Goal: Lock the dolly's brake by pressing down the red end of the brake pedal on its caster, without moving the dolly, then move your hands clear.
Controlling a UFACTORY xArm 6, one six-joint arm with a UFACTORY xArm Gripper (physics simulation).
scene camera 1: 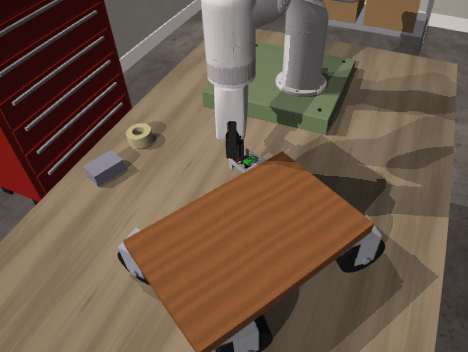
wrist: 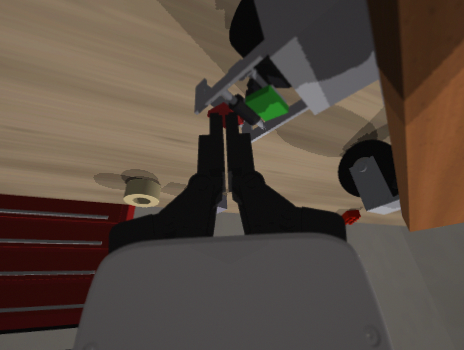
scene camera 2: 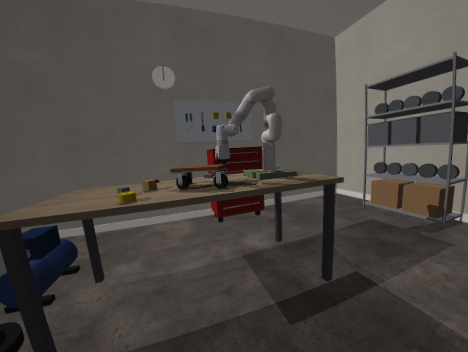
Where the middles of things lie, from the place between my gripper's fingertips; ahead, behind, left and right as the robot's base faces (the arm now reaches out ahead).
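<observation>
Measured from my hand, the dolly (scene camera 1: 217, 264) is 7 cm to the left, 18 cm ahead and 3 cm below. I find the tan tape roll (wrist: 139, 192) 26 cm to the right of my hand and 8 cm behind it, as well as 7 cm below it. The grey block (scene camera 1: 102, 169) is 28 cm to the right of my hand, 3 cm ahead of it and 7 cm below it.
</observation>
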